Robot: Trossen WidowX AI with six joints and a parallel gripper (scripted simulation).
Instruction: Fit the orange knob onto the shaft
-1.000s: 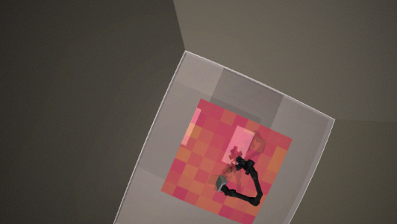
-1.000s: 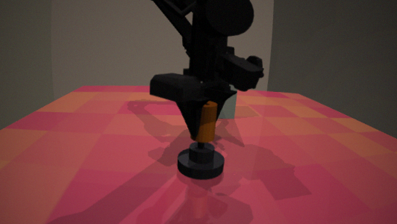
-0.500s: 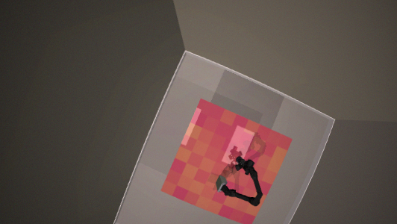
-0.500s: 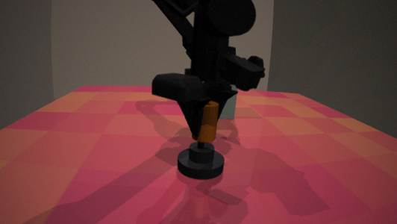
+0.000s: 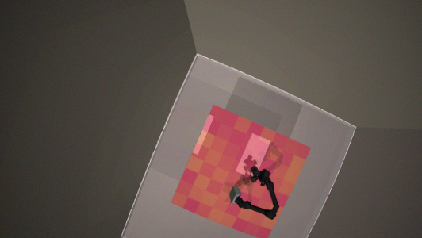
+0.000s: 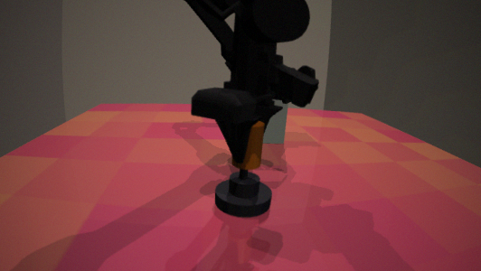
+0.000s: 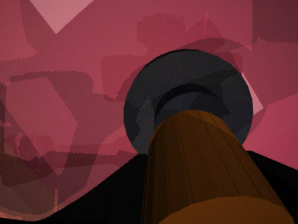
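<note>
Right now the orange knob is 2 cm above my gripper tip. From my gripper tip the other things lie so: dark pedestal (4 cm below).
</note>
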